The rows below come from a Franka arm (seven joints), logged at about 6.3 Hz.
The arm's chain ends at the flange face. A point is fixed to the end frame.
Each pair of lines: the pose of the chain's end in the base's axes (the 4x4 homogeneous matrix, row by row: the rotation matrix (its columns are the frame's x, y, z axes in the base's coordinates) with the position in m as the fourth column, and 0 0 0 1 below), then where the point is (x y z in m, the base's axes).
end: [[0.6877 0.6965 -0.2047 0.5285], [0.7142 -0.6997 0.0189 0.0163], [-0.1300 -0.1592 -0.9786 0.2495], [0 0 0 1]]
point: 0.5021 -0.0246 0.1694
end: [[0.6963 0.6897 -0.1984 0.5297], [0.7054 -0.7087 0.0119 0.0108], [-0.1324 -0.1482 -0.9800 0.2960], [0 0 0 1]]
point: 0.5033 -0.0306 0.2162
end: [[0.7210 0.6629 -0.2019 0.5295], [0.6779 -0.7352 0.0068 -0.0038], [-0.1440 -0.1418 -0.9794 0.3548], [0 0 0 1]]
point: 0.5013 -0.0452 0.2756
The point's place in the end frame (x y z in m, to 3 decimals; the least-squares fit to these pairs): -0.037 0.023 0.083
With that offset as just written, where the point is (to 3 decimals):
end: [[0.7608 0.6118 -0.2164 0.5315], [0.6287 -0.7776 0.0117 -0.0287], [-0.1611 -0.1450 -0.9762 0.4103], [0 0 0 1]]
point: 0.499 -0.069 0.332
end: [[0.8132 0.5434 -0.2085 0.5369], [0.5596 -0.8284 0.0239 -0.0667], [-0.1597 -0.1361 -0.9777 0.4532], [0 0 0 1]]
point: 0.502 -0.104 0.375
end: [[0.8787 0.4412 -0.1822 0.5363], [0.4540 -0.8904 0.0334 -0.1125], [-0.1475 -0.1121 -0.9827 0.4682], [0 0 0 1]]
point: 0.499 -0.147 0.390
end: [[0.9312 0.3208 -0.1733 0.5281], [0.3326 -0.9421 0.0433 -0.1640], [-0.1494 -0.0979 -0.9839 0.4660], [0 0 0 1]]
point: 0.487 -0.194 0.388
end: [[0.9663 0.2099 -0.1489 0.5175], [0.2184 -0.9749 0.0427 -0.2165], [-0.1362 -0.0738 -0.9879 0.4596], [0 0 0 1]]
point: 0.474 -0.243 0.381
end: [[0.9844 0.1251 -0.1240 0.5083], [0.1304 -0.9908 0.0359 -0.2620], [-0.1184 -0.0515 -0.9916 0.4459], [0 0 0 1]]
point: 0.464 -0.287 0.367
